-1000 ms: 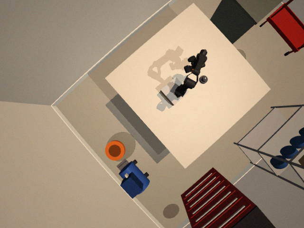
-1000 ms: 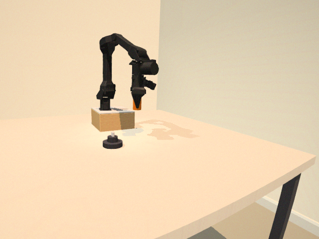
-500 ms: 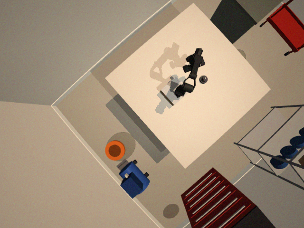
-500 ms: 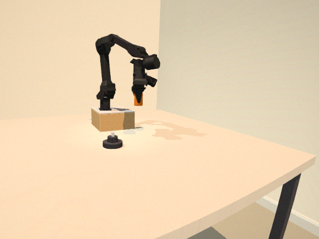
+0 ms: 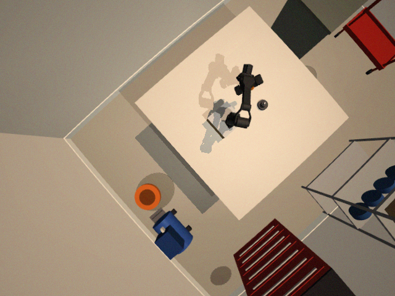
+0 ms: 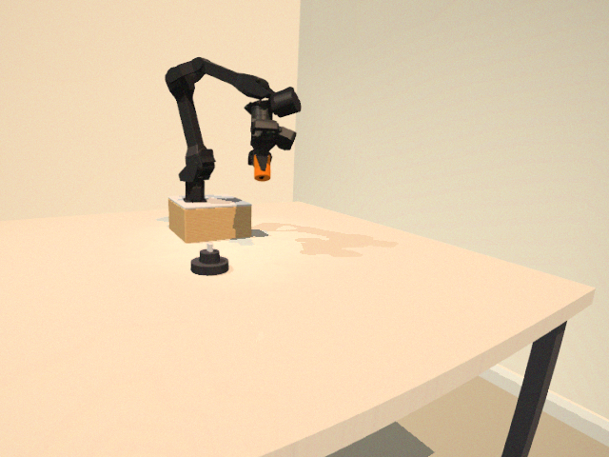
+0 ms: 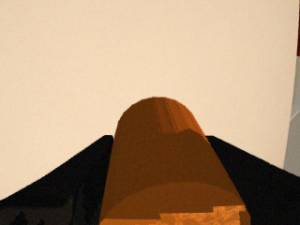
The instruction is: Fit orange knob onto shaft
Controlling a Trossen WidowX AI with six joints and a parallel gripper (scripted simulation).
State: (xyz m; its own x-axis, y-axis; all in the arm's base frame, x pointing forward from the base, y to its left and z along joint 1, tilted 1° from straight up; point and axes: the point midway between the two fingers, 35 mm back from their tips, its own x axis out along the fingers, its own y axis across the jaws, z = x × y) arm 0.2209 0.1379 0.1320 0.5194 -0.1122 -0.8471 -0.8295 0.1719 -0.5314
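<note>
My gripper tip is 20 mm past the orange knob and 30 mm below it. Also, from my gripper tip: black round pedestal: 90 mm ahead, 150 mm to the right, 170 mm below.
</note>
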